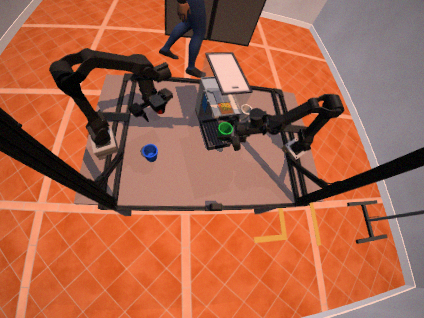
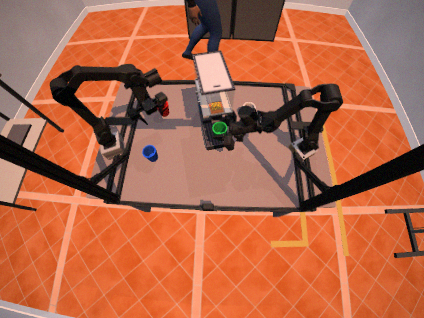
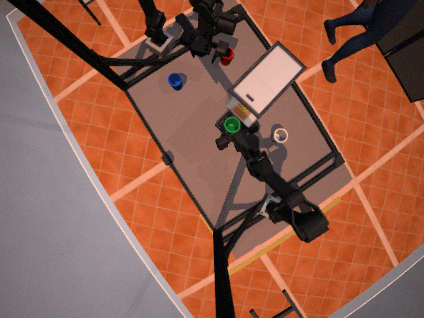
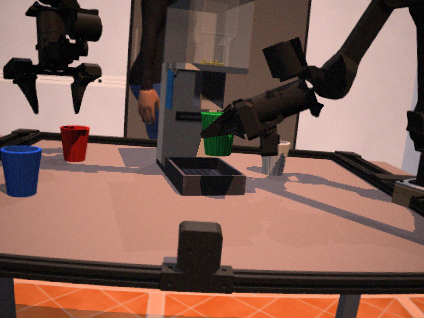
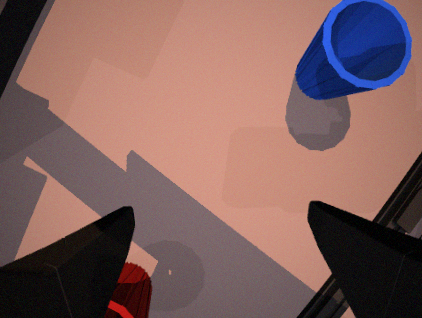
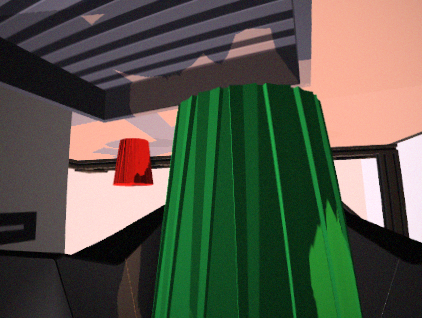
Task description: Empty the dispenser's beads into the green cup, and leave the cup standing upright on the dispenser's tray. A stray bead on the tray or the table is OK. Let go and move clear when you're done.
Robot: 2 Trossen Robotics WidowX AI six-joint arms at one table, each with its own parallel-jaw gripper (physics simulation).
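Frame: origin at the left arm's base, x ahead, y left, z up, level; centimetres.
Seen in the pictures: left gripper, between the fingertips: (image 1: pixel 155 117) (image 2: pixel 154 119) (image 3: pixel 203 60) (image 4: pixel 57 113) (image 5: pixel 221 213); right gripper, between the fingertips: (image 1: pixel 217 132) (image 2: pixel 213 132) (image 3: pixel 227 120) (image 4: pixel 201 133) (image 6: pixel 244 210); left arm's base, origin of its link: (image 1: pixel 102 140) (image 2: pixel 109 142) (image 3: pixel 159 39); right arm's base, origin of its link: (image 1: pixel 296 148) (image 2: pixel 304 147) (image 3: pixel 273 208).
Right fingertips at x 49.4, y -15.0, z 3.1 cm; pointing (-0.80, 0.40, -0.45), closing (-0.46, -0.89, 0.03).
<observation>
Pixels of each thing's middle, then the offset from my right fingertips to it. "spot": a spot on its surface instead.
- green cup, middle of its body: (image 6: pixel 250 222) (image 4: pixel 218 133) (image 3: pixel 231 126) (image 2: pixel 219 132) (image 1: pixel 224 132) dy -1.3, dx +2.7, dz +0.3 cm
- dispenser, middle of its body: (image 4: pixel 199 90) (image 3: pixel 249 102) (image 2: pixel 212 105) (image 1: pixel 218 105) dy +9.1, dx +3.1, dz +7.4 cm
- blue part, a spot on its surface: (image 4: pixel 169 90) spot: dy +11.4, dx -2.6, dz +7.0 cm
- red cup, middle of its body: (image 5: pixel 113 309) (image 6: pixel 134 162) (image 4: pixel 74 143) (image 3: pixel 226 57) (image 2: pixel 163 109) dy +27.4, dx -18.9, dz -6.9 cm
- blue cup, middle of its body: (image 5: pixel 339 61) (image 4: pixel 21 171) (image 1: pixel 151 154) (image 2: pixel 151 154) (image 3: pixel 176 82) dy +2.9, dx -31.1, dz -6.9 cm
- white cup, middle of its body: (image 4: pixel 274 157) (image 3: pixel 277 136) (image 1: pixel 244 113) dy +9.6, dx +23.5, dz -6.9 cm
The green cup (image 1: pixel 225 129) (image 2: pixel 219 128) (image 3: pixel 232 125) (image 4: pixel 220 146) (image 6: pixel 255 200) is upright, held above the dispenser's dark tray (image 4: pixel 215 186) (image 6: pixel 45 75). My right gripper (image 4: pixel 212 132) (image 6: pixel 244 210) is shut on its sides from the right. The dispenser (image 4: pixel 172 142) is a grey column with a clear hopper; yellow beads (image 1: pixel 225 106) (image 2: pixel 216 106) (image 4: pixel 212 63) lie in the hopper. A blue part (image 4: pixel 169 90) shows on the column's left side. My left gripper (image 4: pixel 56 111) (image 5: pixel 221 213) is open and empty, above and near the red cup. The green cup's inside is too small to read.
The red cup (image 2: pixel 165 108) (image 4: pixel 75 144) (image 6: pixel 133 162) stands left of the dispenser. The blue cup (image 1: pixel 149 152) (image 4: pixel 21 171) (image 5: pixel 350 55) stands at the left front. A white cup (image 3: pixel 280 135) (image 4: pixel 276 162) stands right of the dispenser, behind my right gripper. A person stands behind the table.
</observation>
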